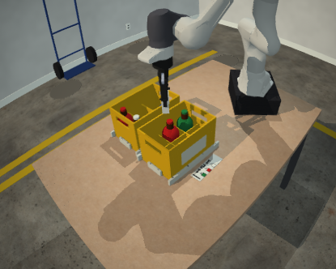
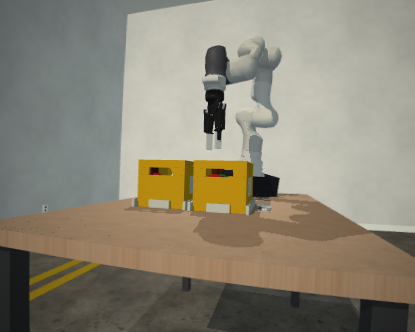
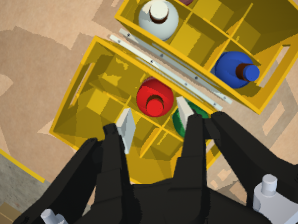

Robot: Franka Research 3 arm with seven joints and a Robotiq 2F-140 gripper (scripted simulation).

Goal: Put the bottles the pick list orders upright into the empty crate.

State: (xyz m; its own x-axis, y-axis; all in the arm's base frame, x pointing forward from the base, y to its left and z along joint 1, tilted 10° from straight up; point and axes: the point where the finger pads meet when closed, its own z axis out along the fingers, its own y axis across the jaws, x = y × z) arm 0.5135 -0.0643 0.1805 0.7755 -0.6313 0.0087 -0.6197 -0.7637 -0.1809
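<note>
Now: hand 170 mm above the white-capped bottle, 110 mm to the left of it and 80 mm short of it. Also, from my hand: red-label bottle: 170 mm below, 10 mm to the left, 10 mm behind; then blue-label bottle: 170 mm below, 140 mm to the right, 90 mm behind; then green bottle: 170 mm below, 90 mm behind.
</note>
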